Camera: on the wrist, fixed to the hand. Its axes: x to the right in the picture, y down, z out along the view.
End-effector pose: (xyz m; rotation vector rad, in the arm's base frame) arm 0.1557 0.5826 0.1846 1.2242 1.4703 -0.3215
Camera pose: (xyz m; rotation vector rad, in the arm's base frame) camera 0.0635 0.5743 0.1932 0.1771 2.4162 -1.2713
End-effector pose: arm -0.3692 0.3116 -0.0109 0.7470 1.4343 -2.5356
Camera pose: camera -0.3535 0.3885 0.0390 -0.0024 -1.0363 1.6072
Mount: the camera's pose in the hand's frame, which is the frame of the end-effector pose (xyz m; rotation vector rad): -0.0281 -0.0742 -0.0485 0.2126 0.2946 -1.3995
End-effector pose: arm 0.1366 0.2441 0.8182 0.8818 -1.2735 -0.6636
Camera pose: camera 0.1824 0.2379 0.7375 1.9656 -0.2896 -1.3971
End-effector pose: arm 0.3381 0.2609 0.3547 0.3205 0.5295 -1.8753
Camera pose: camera 0.2773 0.3299 0.3410 -0.3433 -0.7281 2.7497
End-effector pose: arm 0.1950 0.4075 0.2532 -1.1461 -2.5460 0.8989
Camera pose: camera 0.1891 0.3705 0.3383 0.5757 -2.1297 0.4835
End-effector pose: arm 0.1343 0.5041 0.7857 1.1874 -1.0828 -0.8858
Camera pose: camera 0.1747 0.5304 0.7062 2.1979 0.0616 -1.5510
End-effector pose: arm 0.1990 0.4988 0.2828 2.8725 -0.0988 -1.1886
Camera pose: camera 0.2169 0.5750 0.3330 -2.0143 -1.4005 0.4445
